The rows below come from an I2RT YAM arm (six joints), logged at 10 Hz.
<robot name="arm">
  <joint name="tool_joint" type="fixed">
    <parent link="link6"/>
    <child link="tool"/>
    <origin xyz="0 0 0" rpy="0 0 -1.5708"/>
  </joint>
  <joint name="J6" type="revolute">
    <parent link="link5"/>
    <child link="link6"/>
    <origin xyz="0 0.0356 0.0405" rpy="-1.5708 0 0"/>
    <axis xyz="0 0 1"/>
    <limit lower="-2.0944" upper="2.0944"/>
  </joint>
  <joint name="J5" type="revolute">
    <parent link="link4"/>
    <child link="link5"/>
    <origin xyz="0.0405 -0.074 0.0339" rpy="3.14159 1.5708 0"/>
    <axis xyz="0 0 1"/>
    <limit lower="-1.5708" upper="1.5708"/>
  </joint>
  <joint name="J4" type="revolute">
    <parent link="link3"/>
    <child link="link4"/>
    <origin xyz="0.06 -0.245 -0.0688" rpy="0 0 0"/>
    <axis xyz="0 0 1"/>
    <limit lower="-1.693" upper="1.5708"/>
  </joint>
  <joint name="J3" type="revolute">
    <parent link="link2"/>
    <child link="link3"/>
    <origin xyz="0.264 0 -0.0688" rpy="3.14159 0 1.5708"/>
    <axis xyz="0 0 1"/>
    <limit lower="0" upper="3.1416"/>
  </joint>
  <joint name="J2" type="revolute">
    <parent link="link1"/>
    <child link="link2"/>
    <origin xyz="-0.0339 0.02 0.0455" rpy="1.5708 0 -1.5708"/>
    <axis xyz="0 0 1"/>
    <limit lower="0" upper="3.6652"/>
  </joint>
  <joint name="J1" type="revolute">
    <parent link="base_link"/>
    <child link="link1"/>
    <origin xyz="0 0 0.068" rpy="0 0 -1.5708"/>
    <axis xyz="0 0 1"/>
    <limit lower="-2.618" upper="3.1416"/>
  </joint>
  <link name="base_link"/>
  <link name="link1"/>
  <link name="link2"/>
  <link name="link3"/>
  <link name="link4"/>
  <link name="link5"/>
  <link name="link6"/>
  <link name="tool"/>
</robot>
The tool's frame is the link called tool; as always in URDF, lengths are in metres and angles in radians.
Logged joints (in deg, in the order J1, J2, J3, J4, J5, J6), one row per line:
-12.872 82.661 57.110 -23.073 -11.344 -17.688
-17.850 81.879 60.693 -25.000 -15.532 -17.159
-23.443 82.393 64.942 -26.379 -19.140 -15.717
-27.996 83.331 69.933 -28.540 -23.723 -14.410
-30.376 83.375 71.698 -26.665 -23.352 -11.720
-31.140 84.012 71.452 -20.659 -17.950 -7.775
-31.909 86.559 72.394 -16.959 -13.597 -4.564
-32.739 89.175 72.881 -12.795 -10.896 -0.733
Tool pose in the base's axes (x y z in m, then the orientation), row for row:
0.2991 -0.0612 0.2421 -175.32 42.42 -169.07
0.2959 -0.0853 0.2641 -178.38 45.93 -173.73
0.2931 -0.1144 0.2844 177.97 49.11 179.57
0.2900 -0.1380 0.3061 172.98 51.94 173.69
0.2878 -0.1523 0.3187 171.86 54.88 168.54
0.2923 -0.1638 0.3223 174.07 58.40 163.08
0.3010 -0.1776 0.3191 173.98 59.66 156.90
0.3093 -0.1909 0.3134 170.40 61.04 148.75
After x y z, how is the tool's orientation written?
As angles about the fixed x, y, z axes (roll, pitch, yaw), in degrees.
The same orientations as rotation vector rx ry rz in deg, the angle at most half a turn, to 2 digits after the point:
-10.91 136.94 -0.51
-6.53 133.89 1.21
-0.57 130.87 2.09
3.22 127.75 4.40
7.86 124.48 2.36
14.38 120.60 -3.76
20.53 118.55 -7.61
26.29 115.80 -9.24

